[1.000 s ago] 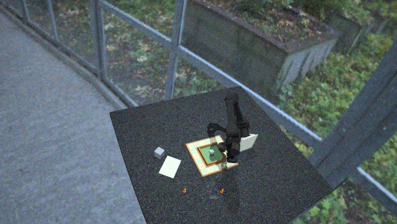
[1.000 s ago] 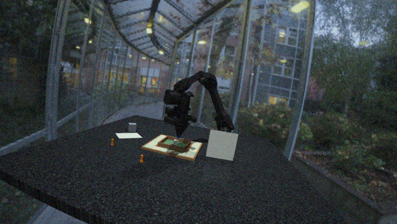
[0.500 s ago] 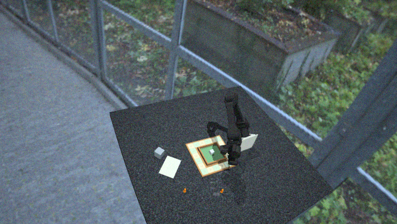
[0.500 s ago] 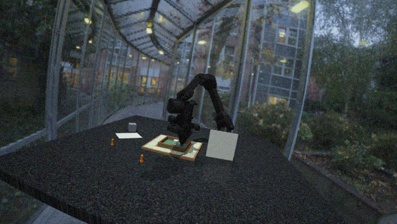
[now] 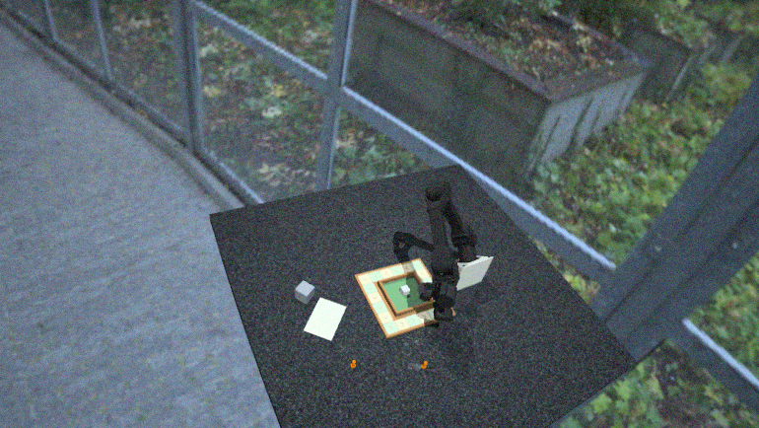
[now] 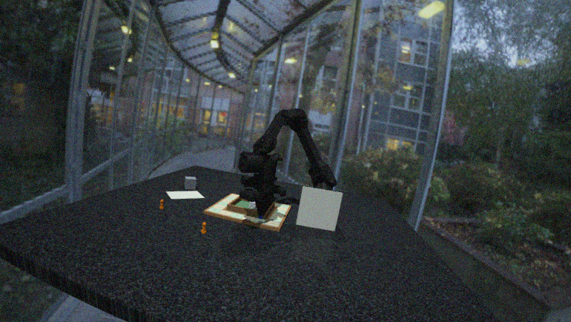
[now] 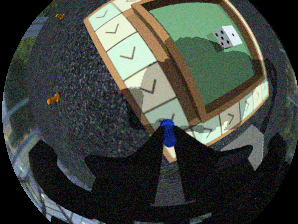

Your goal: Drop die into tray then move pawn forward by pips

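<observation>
The blue pawn is 1 cm above my gripper tip. From my gripper tip the other things lie so: grey die: 4 cm ahead, 13 cm to the right, 1 cm below; green dice tray: 5 cm ahead, 12 cm to the right, 3 cm below; white card: 35 cm ahead, 18 cm to the right, 3 cm below.
</observation>
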